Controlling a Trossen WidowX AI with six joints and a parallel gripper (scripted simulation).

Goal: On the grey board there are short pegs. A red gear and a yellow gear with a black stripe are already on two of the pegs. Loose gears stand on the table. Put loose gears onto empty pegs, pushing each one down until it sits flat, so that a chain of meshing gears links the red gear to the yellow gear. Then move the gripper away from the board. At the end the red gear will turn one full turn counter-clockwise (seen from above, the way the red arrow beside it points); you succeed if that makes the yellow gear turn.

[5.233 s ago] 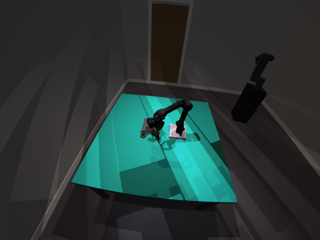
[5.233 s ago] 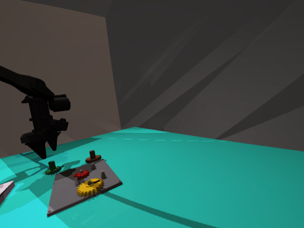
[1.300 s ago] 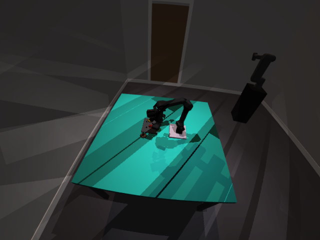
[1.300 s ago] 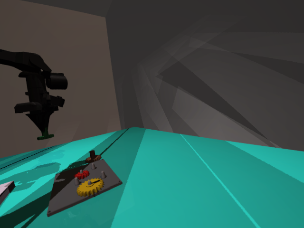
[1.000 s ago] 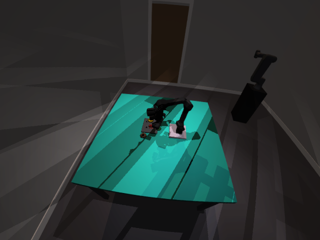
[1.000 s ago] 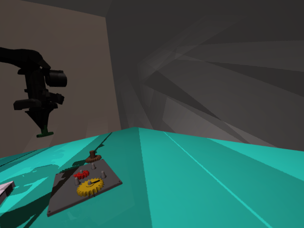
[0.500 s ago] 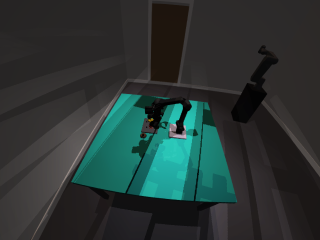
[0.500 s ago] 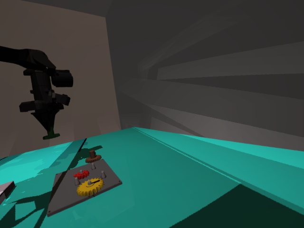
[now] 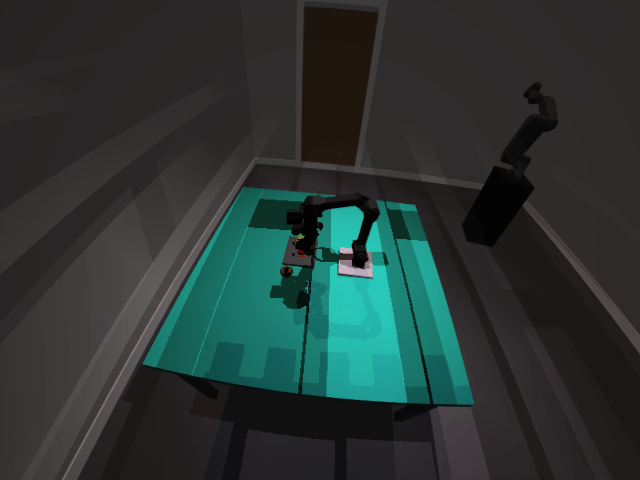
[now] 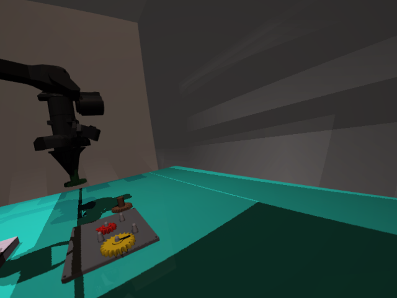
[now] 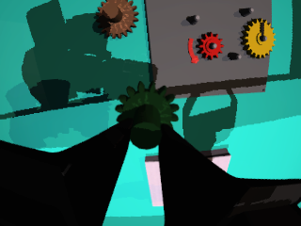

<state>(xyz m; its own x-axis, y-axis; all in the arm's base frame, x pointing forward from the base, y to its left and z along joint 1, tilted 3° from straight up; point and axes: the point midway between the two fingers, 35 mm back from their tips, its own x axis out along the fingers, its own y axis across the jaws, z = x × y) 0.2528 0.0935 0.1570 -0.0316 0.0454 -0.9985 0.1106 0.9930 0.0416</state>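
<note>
Now: the red gear 7 cm ahead of my gripper tip, 9 cm to the right of it and 13 cm below it. From my gripper tip the other things lie so: yellow gear (10 cm ahead, 17 cm to the right, 13 cm below); then brown gear (10 cm ahead, 6 cm to the left, 13 cm below); then green gear (1 cm below).
</note>
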